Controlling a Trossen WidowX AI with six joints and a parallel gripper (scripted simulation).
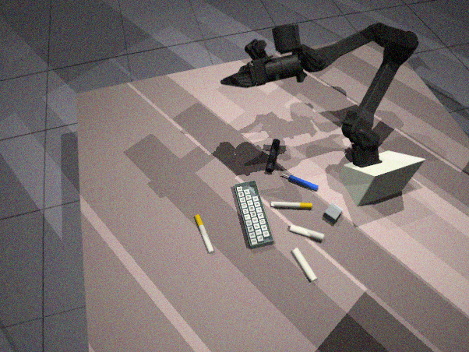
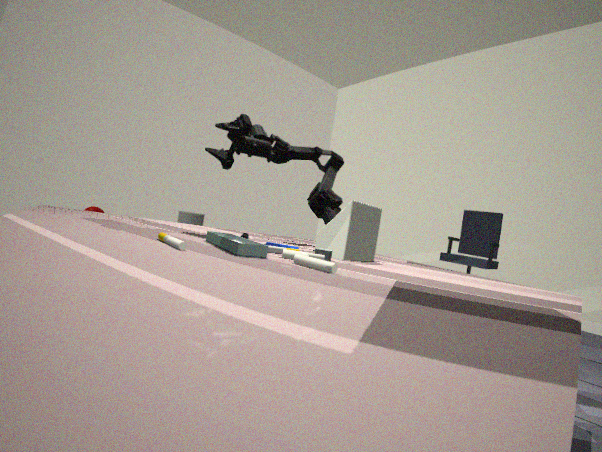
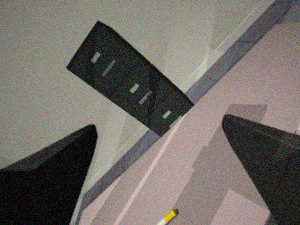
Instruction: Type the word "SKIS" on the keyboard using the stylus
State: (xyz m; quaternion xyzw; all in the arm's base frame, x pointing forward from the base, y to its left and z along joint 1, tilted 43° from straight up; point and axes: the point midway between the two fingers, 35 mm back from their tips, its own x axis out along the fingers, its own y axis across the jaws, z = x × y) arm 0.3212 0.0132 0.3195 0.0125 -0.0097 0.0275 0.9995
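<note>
Right now my gripper tip is 290 mm above the blue stylus, 180 mm past it and 160 mm to the right of it. Also, from my gripper tip: grey stylus tip (290 mm below, 160 mm behind, 140 mm to the left); grey block (300 mm to the left, 290 mm below, 260 mm behind).
</note>
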